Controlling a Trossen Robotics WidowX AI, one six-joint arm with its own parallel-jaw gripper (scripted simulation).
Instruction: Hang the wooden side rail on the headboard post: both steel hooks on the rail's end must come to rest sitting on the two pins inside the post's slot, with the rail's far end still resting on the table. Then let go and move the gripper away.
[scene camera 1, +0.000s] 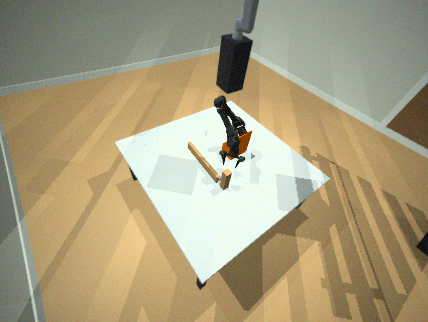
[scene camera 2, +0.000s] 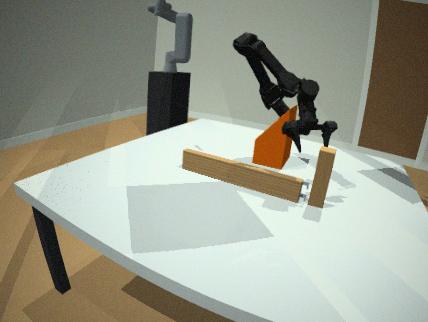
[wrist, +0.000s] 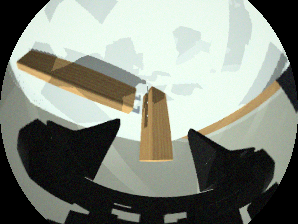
Observation:
My gripper (scene camera 2: 313, 152) is open and holds nothing. I also see a wooden side rail (scene camera 2: 289, 187) and a headboard post (scene camera 2: 325, 161).
The wooden side rail also shows in the wrist view (wrist: 85, 82). My gripper is seen too in the wrist view (wrist: 155, 127). The headboard post also shows in the wrist view (wrist: 156, 141).

